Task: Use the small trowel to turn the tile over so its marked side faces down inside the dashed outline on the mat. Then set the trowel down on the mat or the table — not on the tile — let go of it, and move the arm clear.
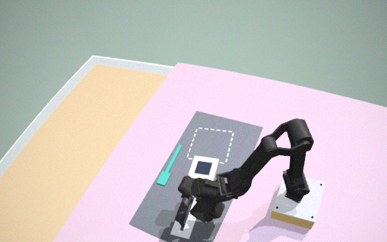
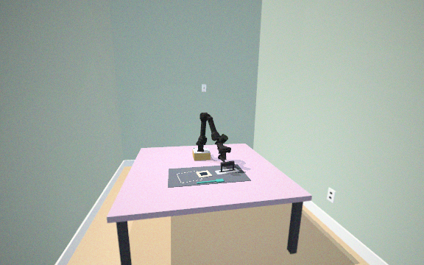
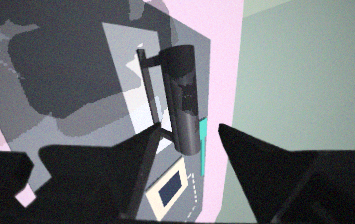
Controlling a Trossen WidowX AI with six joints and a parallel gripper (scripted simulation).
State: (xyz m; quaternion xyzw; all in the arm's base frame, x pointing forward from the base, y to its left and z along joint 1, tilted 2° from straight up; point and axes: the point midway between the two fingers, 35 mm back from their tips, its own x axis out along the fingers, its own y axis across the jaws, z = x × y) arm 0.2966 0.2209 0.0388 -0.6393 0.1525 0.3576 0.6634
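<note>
Right now the tile is 80 mm ahead of my gripper tip, 180 mm to the right of it and 80 mm below it. Also, from my gripper tip: grey mat 70 mm ahead, 150 mm to the right, 110 mm below; then teal trowel 200 mm ahead, 100 mm to the right, 90 mm below.
</note>
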